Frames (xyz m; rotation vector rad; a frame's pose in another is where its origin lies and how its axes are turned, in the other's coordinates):
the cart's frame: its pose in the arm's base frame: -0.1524 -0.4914 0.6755 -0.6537 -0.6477 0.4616
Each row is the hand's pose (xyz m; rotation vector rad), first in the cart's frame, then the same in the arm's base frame.
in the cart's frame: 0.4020 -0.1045 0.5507 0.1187 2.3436 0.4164
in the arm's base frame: -0.2197 -0.1086 1.2453 -0.7640 1.7304 -0.1126
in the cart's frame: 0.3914 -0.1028 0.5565 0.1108 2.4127 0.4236
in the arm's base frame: -0.2315 -0.1111 1.2435 -0.7628 1.7963 -0.1420
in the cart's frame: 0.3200 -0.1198 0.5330 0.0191 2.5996 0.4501
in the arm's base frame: -0.2631 -0.1740 1.2120 -0.8145 1.9699 -0.2378
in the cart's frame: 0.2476 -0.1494 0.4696 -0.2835 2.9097 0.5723
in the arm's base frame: -0.2660 -0.2626 1.1643 -1.0143 2.2855 -0.3958
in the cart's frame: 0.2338 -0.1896 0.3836 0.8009 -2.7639 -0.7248
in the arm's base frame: -0.2099 -0.3341 1.1334 -1.4620 2.5553 -0.5425
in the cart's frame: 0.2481 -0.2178 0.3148 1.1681 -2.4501 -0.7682
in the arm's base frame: -0.1477 -0.3738 1.1162 1.7503 -2.3892 0.5928
